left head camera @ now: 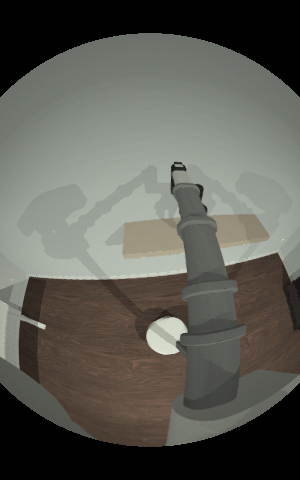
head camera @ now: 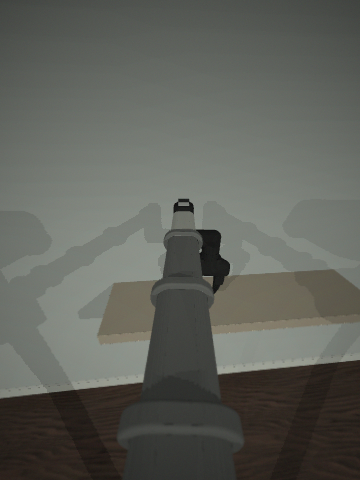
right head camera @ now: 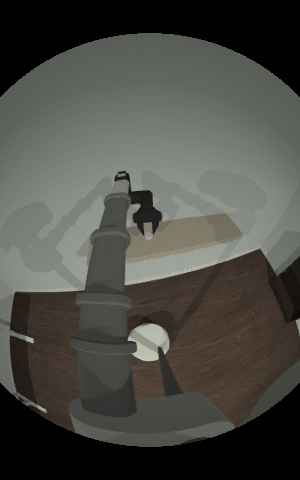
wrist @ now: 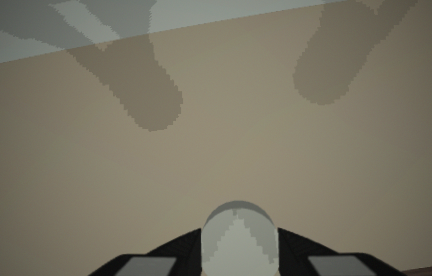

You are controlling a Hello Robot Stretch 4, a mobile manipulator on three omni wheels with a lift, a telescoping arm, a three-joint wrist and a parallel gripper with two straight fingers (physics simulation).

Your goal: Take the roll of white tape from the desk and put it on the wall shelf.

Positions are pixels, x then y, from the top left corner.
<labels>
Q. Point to a wall shelf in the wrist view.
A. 122,146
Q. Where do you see a wall shelf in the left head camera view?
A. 154,237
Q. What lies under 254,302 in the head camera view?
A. A wall shelf.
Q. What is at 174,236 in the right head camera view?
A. A wall shelf.
</labels>
